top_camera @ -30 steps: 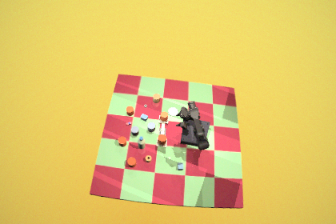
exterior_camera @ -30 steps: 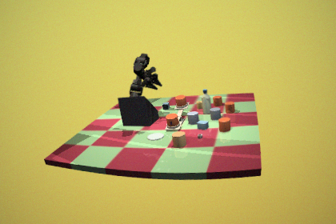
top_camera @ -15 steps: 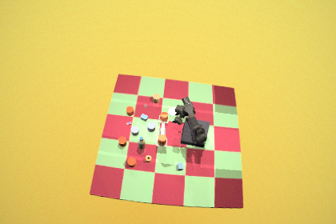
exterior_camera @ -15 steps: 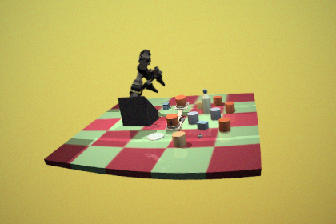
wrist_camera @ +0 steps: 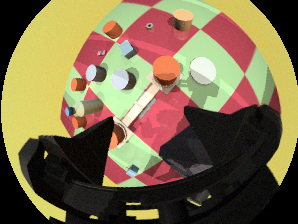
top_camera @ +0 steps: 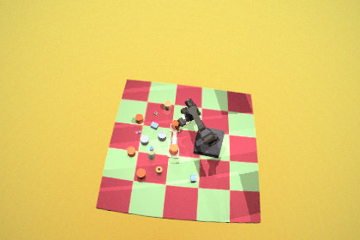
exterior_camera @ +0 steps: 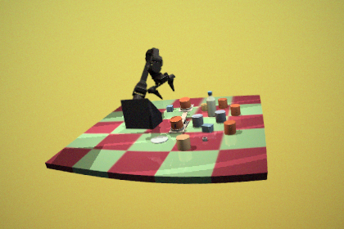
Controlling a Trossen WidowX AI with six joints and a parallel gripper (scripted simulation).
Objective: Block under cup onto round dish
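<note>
Now: the orange cup 6 cm ahead of my gripper tip, 9 cm to the right of it and 15 cm below it. The rest, counted from my gripper tip: bottle 20 cm ahead, 24 cm to the left, 10 cm below; white round dish 2 cm behind, 18 cm to the right, 21 cm below; balance 4 cm ahead, 7 cm to the left, 18 cm below.
</note>
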